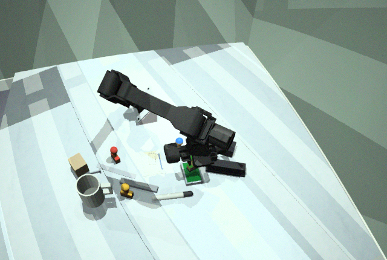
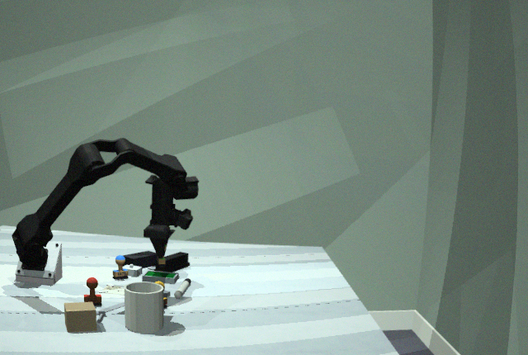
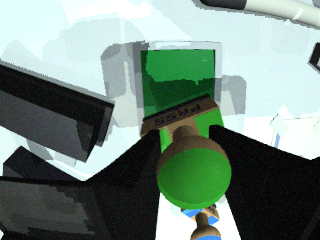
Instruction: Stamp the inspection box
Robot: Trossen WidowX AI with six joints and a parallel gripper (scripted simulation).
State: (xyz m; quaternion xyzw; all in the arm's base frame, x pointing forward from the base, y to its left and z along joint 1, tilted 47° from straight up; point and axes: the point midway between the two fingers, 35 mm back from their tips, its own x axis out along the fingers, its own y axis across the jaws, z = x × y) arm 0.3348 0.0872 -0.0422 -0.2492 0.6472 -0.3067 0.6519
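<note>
Now: gripper tip 6 cm above the ink pad. From my gripper tip the other things lie so: marker: 7 cm ahead, 7 cm to the right, 6 cm below; grey block: 9 cm behind, 4 cm to the left, 5 cm below; green-knobbed PASS stamp: right at my gripper tip.
</note>
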